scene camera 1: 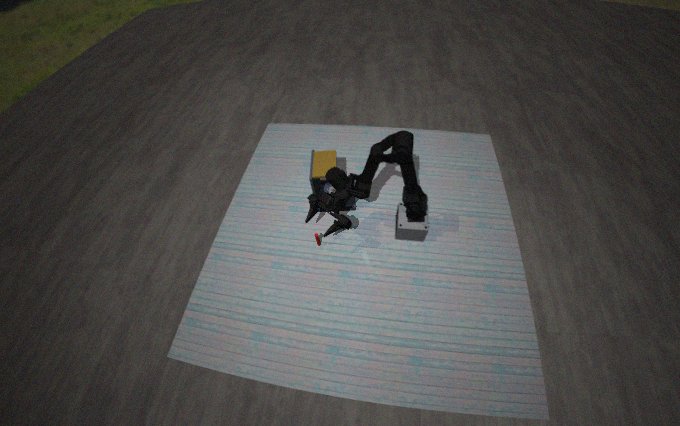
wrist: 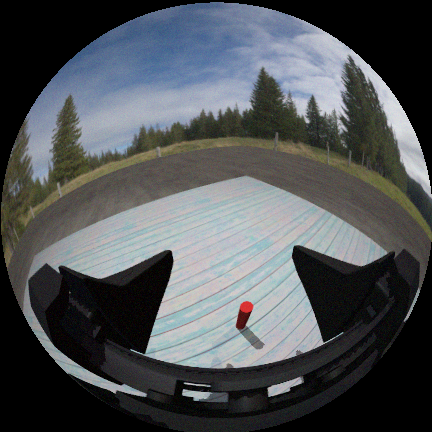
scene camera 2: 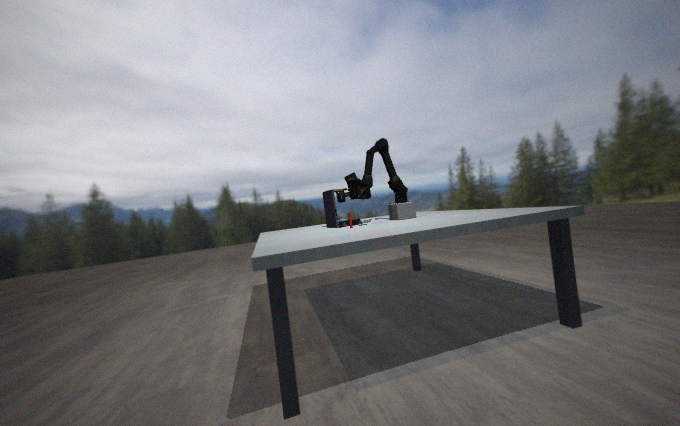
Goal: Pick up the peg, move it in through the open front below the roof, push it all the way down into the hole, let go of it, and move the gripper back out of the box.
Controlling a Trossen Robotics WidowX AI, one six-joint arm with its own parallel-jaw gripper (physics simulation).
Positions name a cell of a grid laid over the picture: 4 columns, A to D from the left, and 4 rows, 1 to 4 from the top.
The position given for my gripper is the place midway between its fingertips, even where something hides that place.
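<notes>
In scene camera 1 I see my gripper (scene camera 1: B3), which is open and holds nothing, and a box with yellow roof (scene camera 1: C2) is there too. The wrist view gives me my gripper again (wrist: C3).
</notes>
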